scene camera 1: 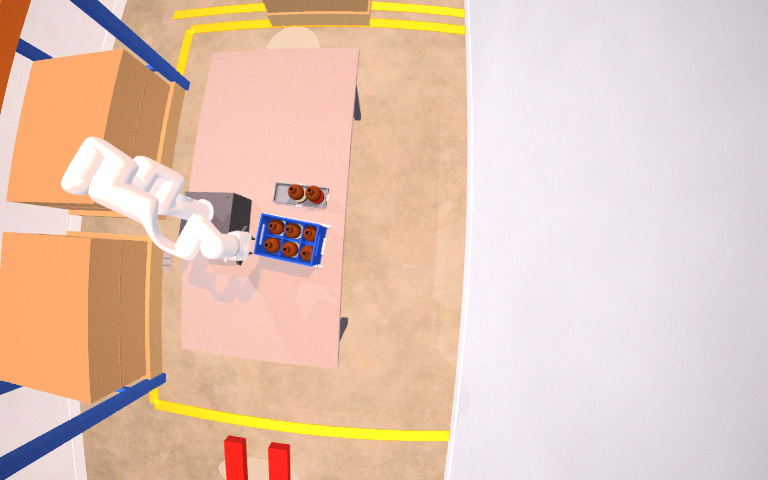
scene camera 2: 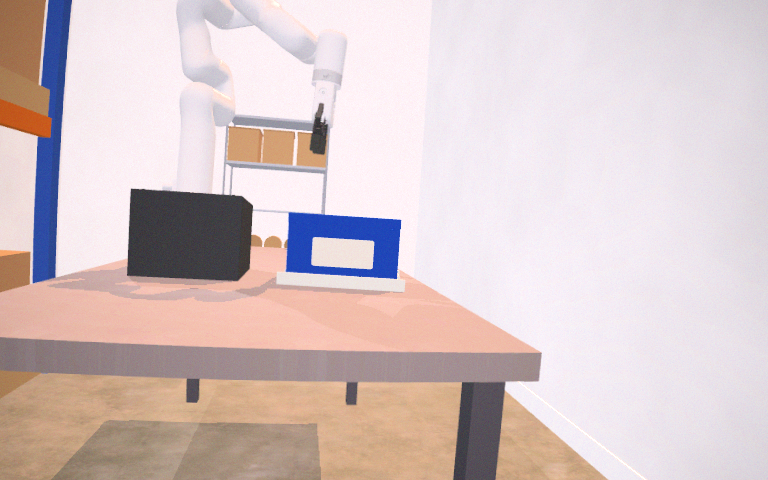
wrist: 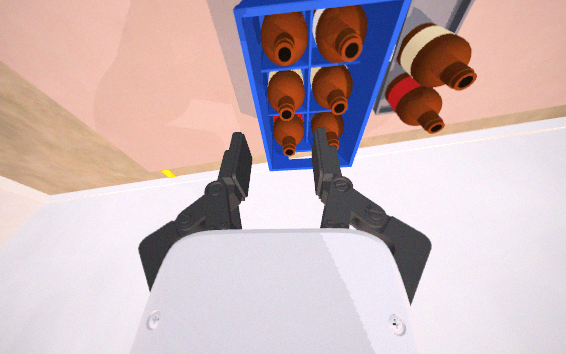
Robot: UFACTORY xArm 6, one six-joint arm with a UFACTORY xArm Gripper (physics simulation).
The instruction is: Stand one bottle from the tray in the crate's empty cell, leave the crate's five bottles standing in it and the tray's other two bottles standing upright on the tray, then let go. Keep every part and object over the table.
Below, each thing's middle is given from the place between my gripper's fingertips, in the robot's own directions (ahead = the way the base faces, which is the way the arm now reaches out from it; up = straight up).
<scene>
Now: hand 310 mm above the pale strip (scene camera 2: 285,278), 80 mm short of it and 50 mm to the left of it.
</scene>
